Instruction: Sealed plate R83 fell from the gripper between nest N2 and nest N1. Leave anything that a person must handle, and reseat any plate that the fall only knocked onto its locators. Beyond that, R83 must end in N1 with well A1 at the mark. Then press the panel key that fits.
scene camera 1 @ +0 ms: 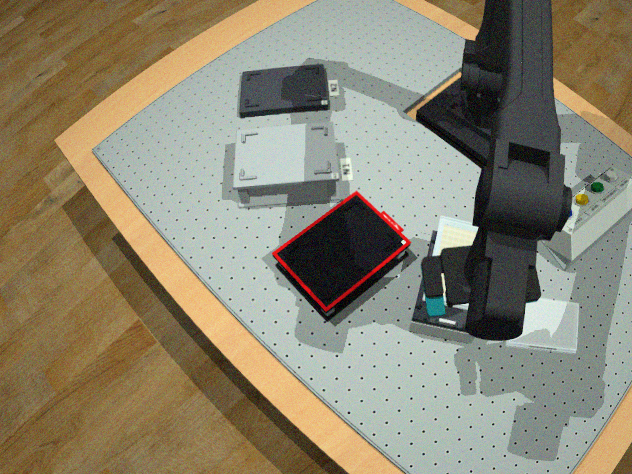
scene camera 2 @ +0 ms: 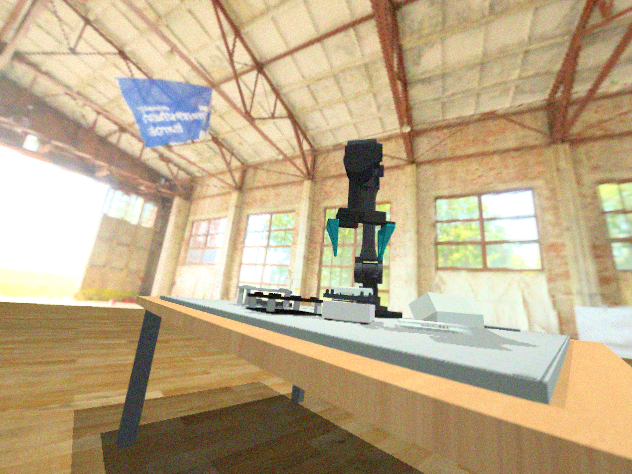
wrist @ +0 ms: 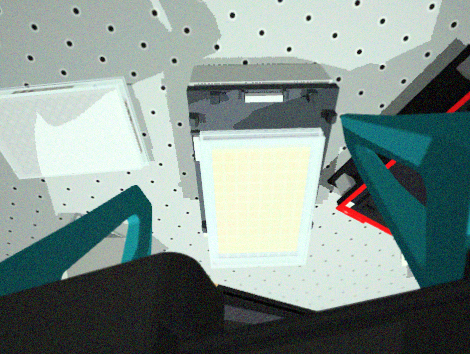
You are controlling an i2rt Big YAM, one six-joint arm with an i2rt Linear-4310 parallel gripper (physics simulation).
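Seen in the pictures: gripper, fingertip midpoint: [scene camera 2: 357,258] [wrist: 237,164]; arm's base, origin of the base link: [scene camera 1: 481,118].
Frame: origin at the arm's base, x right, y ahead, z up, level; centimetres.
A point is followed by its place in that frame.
My gripper [scene camera 2: 357,256] {x -19.4, y 38.0, z 11.2 cm} [wrist: 237,164] {x -19.4, y 38.0, z 11.2 cm} is open and empty, high above a plate with cream wells [scene camera 1: 457,237] {x -11.3, y 28.3, z 5.8 cm} [wrist: 260,200] {x -14.4, y 31.9, z 5.4 cm}. That plate lies shifted lengthwise on a dark nest [scene camera 1: 421,312] {x -13.7, y 39.8, z 3.4 cm} [wrist: 260,114] {x -17.1, y 37.4, z 3.4 cm}, leaving its white-labelled end bare and overhanging the other end. A clear, pale plate [scene camera 1: 548,323] {x -31.1, y 26.9, z -0.7 cm} [wrist: 90,137] {x -28.4, y 27.9, z -0.7 cm} lies on the pegboard beside it. I cannot read which plate is R83. Grey nest N1 [scene camera 1: 275,153] {x 20.0, y 33.1, z 3.8 cm} and dark nest N2 [scene camera 1: 265,91] {x 35.3, y 21.2, z -0.4 cm} hold no plate. The panel [scene camera 1: 594,229] {x -29.6, y 9.5, z 3.8 cm} [scene camera 2: 449,308] {x -30.1, y 10.3, z 2.6 cm} has green [scene camera 1: 597,187] {x -26.4, y 2.0, z 5.0 cm} and yellow [scene camera 1: 581,198] {x -24.7, y 6.5, z 4.9 cm} keys; the arm partly hides a blue one.
A black nest with a red border [scene camera 1: 342,250] {x 1.4, y 38.8, z 1.8 cm} stands between N1 and the dark nest; its corner shows at the right of the wrist view. The arm's black base [scene camera 1: 449,117] {x 4.7, y 4.5, z 0.0 cm} is behind. The pegboard [scene camera 1: 382,397] {x -16.9, y 51.3, z -2.1 cm} has a wooden edge [scene camera 1: 306,408] {x -9.6, y 59.2, z -3.4 cm}.
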